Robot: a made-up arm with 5 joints. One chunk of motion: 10 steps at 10 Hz.
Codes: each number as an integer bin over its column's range. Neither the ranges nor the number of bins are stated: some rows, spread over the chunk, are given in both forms.
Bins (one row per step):
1: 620 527 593 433 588 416
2: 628 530 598 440 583 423
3: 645 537 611 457 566 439
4: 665 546 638 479 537 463
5: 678 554 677 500 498 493
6: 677 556 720 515 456 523
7: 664 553 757 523 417 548
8: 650 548 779 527 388 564
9: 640 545 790 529 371 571
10: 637 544 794 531 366 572
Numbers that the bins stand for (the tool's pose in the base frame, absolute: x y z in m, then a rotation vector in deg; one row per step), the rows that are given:
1: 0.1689 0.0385 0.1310 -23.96 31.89 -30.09
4: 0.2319 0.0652 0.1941 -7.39 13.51 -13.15
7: 0.2305 0.0750 0.3609 8.47 -29.73 17.48
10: 0.1927 0.0624 0.4127 11.35 -48.11 26.13
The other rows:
2: 0.1801 0.0427 0.1380 -21.44 30.09 -27.57
3: 0.2039 0.0526 0.1563 -15.32 23.96 -21.80
5: 0.2502 0.0764 0.2487 0.18 -0.54 -2.34
6: 0.2487 0.0792 0.3090 5.59 -15.68 8.47
8: 0.2109 0.0680 0.3917 9.91 -40.18 23.24
9: 0.1969 0.0638 0.4071 10.63 -46.31 25.77

